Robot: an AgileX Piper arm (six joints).
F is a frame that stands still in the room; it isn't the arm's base.
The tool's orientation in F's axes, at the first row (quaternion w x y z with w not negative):
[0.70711 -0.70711 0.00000 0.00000]
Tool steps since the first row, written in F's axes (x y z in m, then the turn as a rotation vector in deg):
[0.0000 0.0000 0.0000 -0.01 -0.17 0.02]
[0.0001 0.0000 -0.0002 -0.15 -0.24 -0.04]
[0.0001 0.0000 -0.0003 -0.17 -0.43 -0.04]
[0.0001 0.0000 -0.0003 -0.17 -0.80 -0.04]
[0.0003 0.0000 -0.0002 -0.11 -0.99 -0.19]
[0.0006 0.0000 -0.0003 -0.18 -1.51 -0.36]
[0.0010 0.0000 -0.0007 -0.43 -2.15 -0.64]
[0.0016 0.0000 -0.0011 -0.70 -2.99 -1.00]
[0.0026 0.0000 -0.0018 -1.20 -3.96 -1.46]
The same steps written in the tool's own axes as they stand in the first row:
[0.0000 0.0000 0.0000 -0.01 -0.02 -0.17]
[0.0001 0.0002 0.0000 -0.15 0.04 -0.24]
[0.0001 0.0003 0.0000 -0.17 0.04 -0.43]
[0.0001 0.0003 0.0000 -0.17 0.04 -0.80]
[0.0003 0.0002 0.0000 -0.11 0.19 -0.99]
[0.0006 0.0003 0.0000 -0.18 0.36 -1.51]
[0.0010 0.0007 0.0000 -0.43 0.64 -2.15]
[0.0016 0.0011 0.0000 -0.70 1.00 -2.99]
[0.0026 0.0018 0.0000 -1.20 1.46 -3.96]

